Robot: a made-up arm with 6 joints. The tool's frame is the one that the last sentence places. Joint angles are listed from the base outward.
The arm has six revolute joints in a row. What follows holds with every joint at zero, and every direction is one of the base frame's. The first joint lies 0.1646 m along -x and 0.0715 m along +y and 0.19 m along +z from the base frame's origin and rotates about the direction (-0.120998, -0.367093, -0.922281). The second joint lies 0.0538 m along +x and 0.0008 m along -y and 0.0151 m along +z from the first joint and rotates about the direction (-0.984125, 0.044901, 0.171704). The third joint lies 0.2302 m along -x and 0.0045 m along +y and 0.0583 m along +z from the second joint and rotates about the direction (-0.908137, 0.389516, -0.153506). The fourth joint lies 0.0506 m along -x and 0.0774 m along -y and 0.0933 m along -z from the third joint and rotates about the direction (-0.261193, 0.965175, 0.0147). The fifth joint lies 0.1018 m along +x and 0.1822 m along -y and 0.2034 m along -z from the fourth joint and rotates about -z. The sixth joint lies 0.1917 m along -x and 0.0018 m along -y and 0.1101 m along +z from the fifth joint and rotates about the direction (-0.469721, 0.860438, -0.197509). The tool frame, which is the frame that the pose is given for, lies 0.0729 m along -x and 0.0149 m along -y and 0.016 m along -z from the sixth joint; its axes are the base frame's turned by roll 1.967, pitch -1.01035 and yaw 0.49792 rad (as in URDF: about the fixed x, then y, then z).
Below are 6 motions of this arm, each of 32 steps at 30 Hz.
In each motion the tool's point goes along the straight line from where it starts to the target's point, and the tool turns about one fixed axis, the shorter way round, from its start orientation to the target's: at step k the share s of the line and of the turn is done. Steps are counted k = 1, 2, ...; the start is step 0. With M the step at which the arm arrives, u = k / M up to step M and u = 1 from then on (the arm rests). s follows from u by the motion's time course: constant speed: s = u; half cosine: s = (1 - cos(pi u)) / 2; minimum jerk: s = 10 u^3 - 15 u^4 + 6 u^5.
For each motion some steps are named. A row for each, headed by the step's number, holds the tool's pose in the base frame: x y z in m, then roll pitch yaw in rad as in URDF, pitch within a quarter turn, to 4 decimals.
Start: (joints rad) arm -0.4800 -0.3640 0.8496 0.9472 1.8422 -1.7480
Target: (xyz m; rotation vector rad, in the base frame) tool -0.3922 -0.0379 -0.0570 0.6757 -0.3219 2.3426
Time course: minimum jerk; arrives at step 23
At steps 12, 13, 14, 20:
12: -0.4028 -0.1575 0.0187 0.2924 -0.3159 2.1008
13: -0.4010 -0.1366 0.0055 0.2414 -0.3690 2.1507
14: -0.3992 -0.1167 -0.0071 0.1891 -0.4174 2.2020
20: -0.3926 -0.0426 -0.0540 -0.0410 -0.5711 2.4288

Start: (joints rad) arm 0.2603 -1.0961 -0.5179 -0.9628 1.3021 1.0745
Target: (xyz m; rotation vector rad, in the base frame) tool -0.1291 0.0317 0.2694 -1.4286 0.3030 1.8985
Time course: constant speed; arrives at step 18
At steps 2, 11, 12, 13, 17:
2: -0.2820 0.1472 0.2202 -2.2202 0.9845 -0.8352
11: -0.1960 0.0822 0.2479 -1.4747 1.3224 0.5008
12: -0.1864 0.0750 0.2510 -1.2747 1.3232 0.7648
13: -0.1769 0.0678 0.2540 -1.0848 1.3113 1.0186
17: -0.1387 0.0389 0.2663 -0.6268 1.1777 1.7351

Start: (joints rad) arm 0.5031 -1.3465 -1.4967 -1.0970 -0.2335 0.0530
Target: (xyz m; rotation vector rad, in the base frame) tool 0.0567 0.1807 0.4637 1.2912 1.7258 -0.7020
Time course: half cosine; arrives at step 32
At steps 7, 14, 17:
7: 0.0246 0.2680 0.4289 -2.9936 0.8891 2.4868
14: 0.0350 0.2396 0.4402 -3.0449 0.9555 2.2895
17: 0.0404 0.2251 0.4460 -3.0816 0.9863 2.1800

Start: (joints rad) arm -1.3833 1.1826 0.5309 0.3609 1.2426 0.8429
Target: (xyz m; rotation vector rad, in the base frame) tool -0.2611 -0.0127 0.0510 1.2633 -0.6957 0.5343
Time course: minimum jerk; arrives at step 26
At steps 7, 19, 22, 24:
7: -0.0797 -0.1513 0.2703 0.3846 -0.5048 1.0132
19: -0.2352 -0.0325 0.0823 1.1819 -0.8235 0.1601
22: -0.2552 -0.0172 0.0581 1.3126 -0.8192 0.0225
24: -0.2603 -0.0133 0.0520 1.3455 -0.8161 -0.0120

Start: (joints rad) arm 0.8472 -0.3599 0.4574 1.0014 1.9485 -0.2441
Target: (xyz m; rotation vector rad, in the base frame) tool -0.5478 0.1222 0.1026 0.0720 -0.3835 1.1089
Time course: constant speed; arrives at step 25
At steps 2, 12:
2: -0.3754 0.1704 -0.1074 0.4485 -0.7204 -0.8218
12: -0.4503 0.1495 -0.0161 0.0580 -0.6858 0.1325

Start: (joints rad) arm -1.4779 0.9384 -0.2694 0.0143 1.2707 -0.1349
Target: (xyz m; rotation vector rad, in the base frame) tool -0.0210 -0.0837 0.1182 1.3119 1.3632 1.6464
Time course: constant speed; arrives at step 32
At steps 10, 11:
10: -0.0820 -0.1367 0.1152 1.4449 -0.7850 1.6021
11: -0.0792 -0.1343 0.1153 1.4490 -0.7623 1.6163

